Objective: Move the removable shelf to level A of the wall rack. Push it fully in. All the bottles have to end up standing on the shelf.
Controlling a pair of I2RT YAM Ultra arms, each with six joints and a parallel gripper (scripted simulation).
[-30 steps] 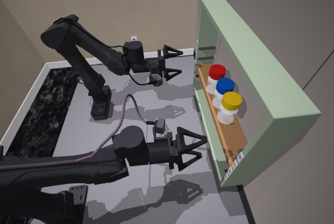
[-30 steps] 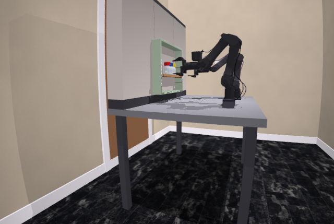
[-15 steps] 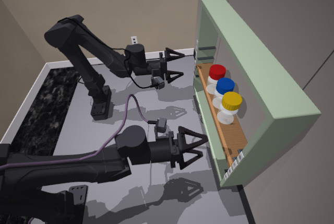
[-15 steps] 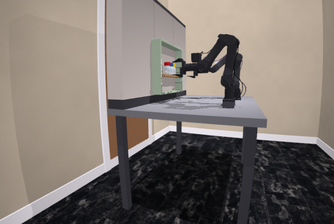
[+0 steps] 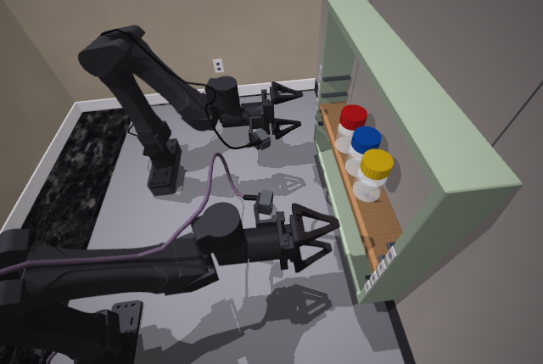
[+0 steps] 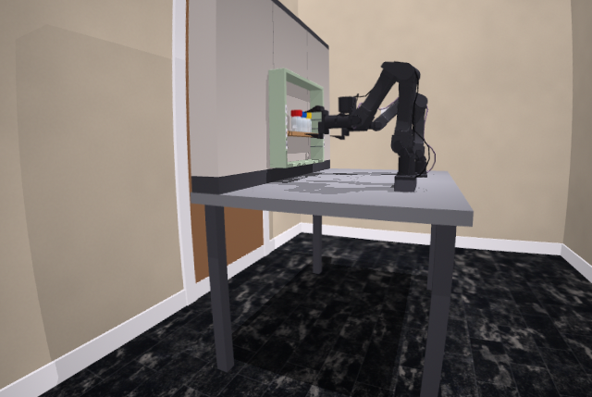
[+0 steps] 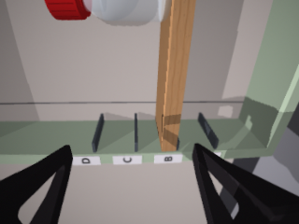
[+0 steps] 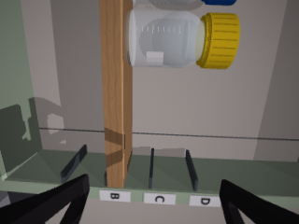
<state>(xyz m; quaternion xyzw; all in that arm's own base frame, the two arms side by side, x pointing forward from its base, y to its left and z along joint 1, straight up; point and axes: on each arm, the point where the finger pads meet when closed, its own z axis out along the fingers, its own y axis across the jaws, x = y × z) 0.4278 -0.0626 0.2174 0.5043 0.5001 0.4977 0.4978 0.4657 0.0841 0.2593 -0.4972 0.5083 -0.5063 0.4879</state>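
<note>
The rack slot lies 80 mm ahead of my left hand, 70 mm to the left of it and 50 mm below it. From my left hand the other things lie so: green wall rack: 120 mm ahead, 170 mm to the right, 20 mm above; then wooden shelf: 120 mm ahead, 170 mm to the right, 40 mm below; then red-capped bottle: 110 mm ahead, 110 mm to the right, 10 mm above.
Right now my right hand is 11 cm to the right of the yellow-capped bottle, 10 cm short of it and 1 cm below it. From my right hand the other things lie so: green wall rack 18 cm to the left, 9 cm ahead, 2 cm above; then blue-capped bottle 17 cm to the left, 9 cm ahead, 1 cm above; then wooden shelf 18 cm to the left, 9 cm ahead, 4 cm below.
</note>
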